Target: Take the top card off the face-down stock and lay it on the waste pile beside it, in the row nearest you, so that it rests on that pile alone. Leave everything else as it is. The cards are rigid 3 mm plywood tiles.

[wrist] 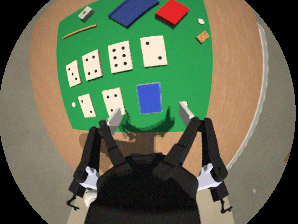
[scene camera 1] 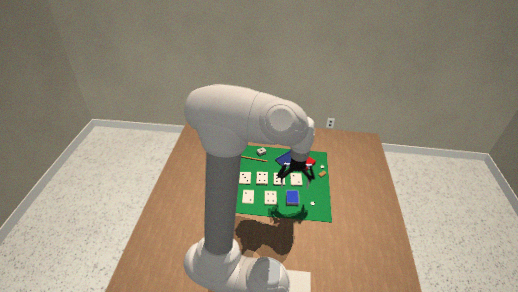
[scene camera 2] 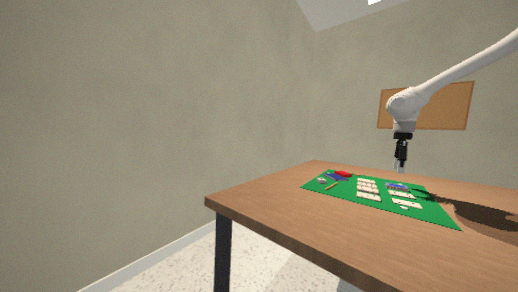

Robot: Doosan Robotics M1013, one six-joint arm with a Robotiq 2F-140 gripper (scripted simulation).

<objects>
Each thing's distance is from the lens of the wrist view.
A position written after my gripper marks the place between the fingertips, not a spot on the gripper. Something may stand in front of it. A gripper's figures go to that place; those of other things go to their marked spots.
my gripper (wrist: 149, 110): 0.20 m
green mat (wrist: 187, 76): 0.31 m
</objects>
